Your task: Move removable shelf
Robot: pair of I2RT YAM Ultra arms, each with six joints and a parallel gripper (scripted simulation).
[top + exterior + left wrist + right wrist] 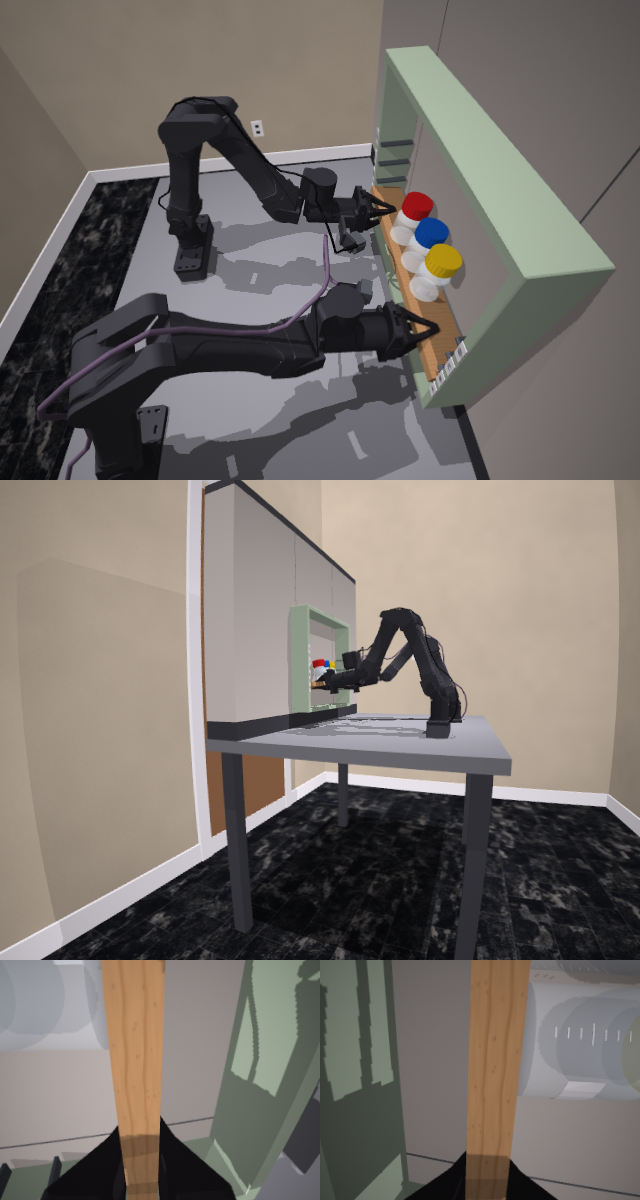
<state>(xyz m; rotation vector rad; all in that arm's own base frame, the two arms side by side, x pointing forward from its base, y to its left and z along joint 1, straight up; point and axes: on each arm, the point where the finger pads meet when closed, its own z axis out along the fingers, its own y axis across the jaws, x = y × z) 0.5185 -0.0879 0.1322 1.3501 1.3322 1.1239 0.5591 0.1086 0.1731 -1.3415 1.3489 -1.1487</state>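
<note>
My left gripper is now 8 cm to the right of the rack slot, 4 cm below it and 1 cm past it. Round my left hand: blue-capped bottle: 16 cm to the right, 5 cm above, 3 cm ahead; then wooden shelf: 15 cm to the right, 2 cm ahead; then red-capped bottle: 9 cm to the right, 6 cm above, 2 cm ahead.
My right gripper is now 80 mm to the right of the yellow-capped bottle, 60 mm below it and 10 mm short of it. The rest, counted from my right hand: green wall rack 150 mm to the left, 110 mm above; blue-capped bottle 140 mm to the left, 60 mm above; wooden shelf 150 mm to the left, 10 mm behind.
</note>
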